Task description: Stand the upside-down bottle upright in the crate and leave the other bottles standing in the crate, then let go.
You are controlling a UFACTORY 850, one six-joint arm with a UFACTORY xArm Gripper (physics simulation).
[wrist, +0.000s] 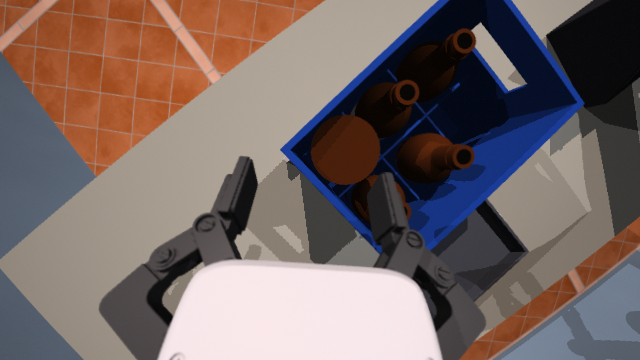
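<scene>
A blue crate (532,137) with thin dividers stands at the upper right. The upside-down brown bottle (345,150) shows its round flat base in the crate's left corner compartment. Other brown bottles stand neck up: one (382,110) beside it, one (427,72) farther up along the same side, one (425,157) in the other row, and one (362,200) in the lower corner, partly hidden by the right finger. My gripper (316,177) is open and empty, above and to the lower left of the crate. Its right finger overlaps the crate's lower corner in view.
A dark grey tray-like object (465,250) lies beside the crate's lower side. A black object (600,55) is close to the crate's right end. The beige table top (165,145) has an edge at upper left, with orange tiled floor (115,65) beyond it.
</scene>
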